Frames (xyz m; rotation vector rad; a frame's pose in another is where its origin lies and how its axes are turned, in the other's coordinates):
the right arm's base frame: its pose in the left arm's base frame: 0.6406 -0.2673 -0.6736 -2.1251 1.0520 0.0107
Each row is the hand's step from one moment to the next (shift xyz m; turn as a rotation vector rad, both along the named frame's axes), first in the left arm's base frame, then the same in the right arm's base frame.
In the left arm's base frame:
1: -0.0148 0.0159 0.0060 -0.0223 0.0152 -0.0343
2: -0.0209 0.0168 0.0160 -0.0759 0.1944 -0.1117
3: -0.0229 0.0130 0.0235 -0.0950 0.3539 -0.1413
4: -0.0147 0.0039 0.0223 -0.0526 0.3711 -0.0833
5: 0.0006 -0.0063 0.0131 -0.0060 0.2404 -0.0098
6: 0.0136 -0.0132 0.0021 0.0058 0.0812 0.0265
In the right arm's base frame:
1: -0.0225 0.0004 0.0012 -0.0143 0.0308 0.0274
2: -0.0303 -0.0020 -0.0073 -0.1471 0.0476 0.1792
3: -0.0314 -0.0038 -0.0156 -0.2588 0.0185 0.2948
4: -0.0194 -0.0052 -0.0180 -0.2608 -0.0531 0.2768
5: 0.0005 -0.0062 -0.0132 -0.1643 -0.0811 0.1561
6: 0.0173 -0.0056 -0.0057 -0.0597 -0.0513 0.0337

